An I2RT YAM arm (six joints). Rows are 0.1 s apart.
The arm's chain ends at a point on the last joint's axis. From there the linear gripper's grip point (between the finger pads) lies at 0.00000 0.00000 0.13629 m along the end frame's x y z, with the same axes.
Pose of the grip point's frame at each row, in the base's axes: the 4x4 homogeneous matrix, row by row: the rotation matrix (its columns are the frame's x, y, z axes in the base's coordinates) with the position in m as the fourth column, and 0 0 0 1 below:
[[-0.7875 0.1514 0.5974 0.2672], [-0.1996 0.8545 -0.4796 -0.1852], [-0.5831 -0.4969 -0.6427 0.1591], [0 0 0 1]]
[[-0.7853 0.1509 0.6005 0.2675], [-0.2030 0.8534 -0.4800 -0.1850], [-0.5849 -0.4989 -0.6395 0.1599], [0 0 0 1]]
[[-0.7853 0.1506 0.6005 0.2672], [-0.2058 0.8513 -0.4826 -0.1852], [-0.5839 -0.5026 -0.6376 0.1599], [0 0 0 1]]
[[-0.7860 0.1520 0.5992 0.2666], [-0.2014 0.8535 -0.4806 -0.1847], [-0.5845 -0.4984 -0.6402 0.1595], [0 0 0 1]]
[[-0.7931 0.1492 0.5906 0.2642], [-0.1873 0.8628 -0.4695 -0.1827], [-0.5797 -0.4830 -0.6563 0.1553], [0 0 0 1]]
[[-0.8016 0.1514 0.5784 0.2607], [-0.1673 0.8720 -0.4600 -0.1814], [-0.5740 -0.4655 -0.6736 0.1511], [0 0 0 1]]
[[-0.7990 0.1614 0.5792 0.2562], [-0.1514 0.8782 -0.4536 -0.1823], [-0.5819 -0.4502 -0.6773 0.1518], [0 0 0 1]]
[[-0.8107 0.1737 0.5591 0.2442], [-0.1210 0.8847 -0.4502 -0.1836], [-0.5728 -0.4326 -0.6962 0.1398], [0 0 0 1]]
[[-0.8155 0.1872 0.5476 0.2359], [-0.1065 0.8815 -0.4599 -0.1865], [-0.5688 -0.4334 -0.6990 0.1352], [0 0 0 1]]
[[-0.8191 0.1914 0.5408 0.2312], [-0.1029 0.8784 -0.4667 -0.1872], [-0.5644 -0.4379 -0.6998 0.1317], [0 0 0 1]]
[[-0.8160 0.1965 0.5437 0.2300], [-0.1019 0.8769 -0.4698 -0.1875], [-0.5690 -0.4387 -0.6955 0.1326], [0 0 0 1]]
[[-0.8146 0.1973 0.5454 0.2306], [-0.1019 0.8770 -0.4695 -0.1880], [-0.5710 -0.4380 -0.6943 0.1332], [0 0 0 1]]
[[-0.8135 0.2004 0.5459 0.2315], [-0.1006 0.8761 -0.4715 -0.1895], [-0.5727 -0.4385 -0.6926 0.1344], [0 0 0 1]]
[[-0.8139 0.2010 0.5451 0.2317], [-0.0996 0.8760 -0.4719 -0.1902], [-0.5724 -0.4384 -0.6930 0.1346], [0 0 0 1]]
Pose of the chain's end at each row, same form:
[[-0.7875 0.1514 0.5974 0.1858], [-0.1996 0.8545 -0.4796 -0.1198], [-0.5831 -0.4969 -0.6427 0.2467], [0 0 0 1]]
[[-0.7853 0.1509 0.6005 0.1857], [-0.2030 0.8534 -0.4800 -0.1196], [-0.5849 -0.4989 -0.6395 0.2471], [0 0 0 1]]
[[-0.7853 0.1506 0.6005 0.1854], [-0.2058 0.8513 -0.4826 -0.1194], [-0.5839 -0.5026 -0.6376 0.2468], [0 0 0 1]]
[[-0.7860 0.1520 0.5992 0.1849], [-0.2014 0.8535 -0.4806 -0.1192], [-0.5845 -0.4984 -0.6402 0.2468], [0 0 0 1]]
[[-0.7931 0.1492 0.5906 0.1837], [-0.1873 0.8628 -0.4695 -0.1187], [-0.5797 -0.4830 -0.6563 0.2447], [0 0 0 1]]
[[-0.8016 0.1514 0.5784 0.1819], [-0.1673 0.8720 -0.4600 -0.1187], [-0.5740 -0.4655 -0.6736 0.2429], [0 0 0 1]]
[[-0.7990 0.1614 0.5792 0.1773], [-0.1514 0.8782 -0.4536 -0.1205], [-0.5819 -0.4502 -0.6773 0.2441], [0 0 0 1]]
[[-0.8107 0.1737 0.5591 0.1680], [-0.1210 0.8847 -0.4502 -0.1222], [-0.5728 -0.4326 -0.6962 0.2347], [0 0 0 1]]
[[-0.8155 0.1872 0.5476 0.1613], [-0.1065 0.8815 -0.4599 -0.1238], [-0.5688 -0.4334 -0.6990 0.2305], [0 0 0 1]]
[[-0.8191 0.1914 0.5408 0.1575], [-0.1029 0.8784 -0.4667 -0.1236], [-0.5644 -0.4379 -0.6998 0.2271], [0 0 0 1]]
[[-0.8160 0.1965 0.5437 0.1559], [-0.1019 0.8769 -0.4698 -0.1235], [-0.5690 -0.4387 -0.6955 0.2274], [0 0 0 1]]
[[-0.8146 0.1973 0.5454 0.1563], [-0.1019 0.8770 -0.4695 -0.1240], [-0.5710 -0.4380 -0.6943 0.2278], [0 0 0 1]]
[[-0.8135 0.2004 0.5459 0.1571], [-0.1006 0.8761 -0.4715 -0.1252], [-0.5727 -0.4385 -0.6926 0.2288], [0 0 0 1]]
[[-0.8139 0.2010 0.5451 0.1574], [-0.0996 0.8760 -0.4719 -0.1259], [-0.5724 -0.4384 -0.6930 0.2290], [0 0 0 1]]

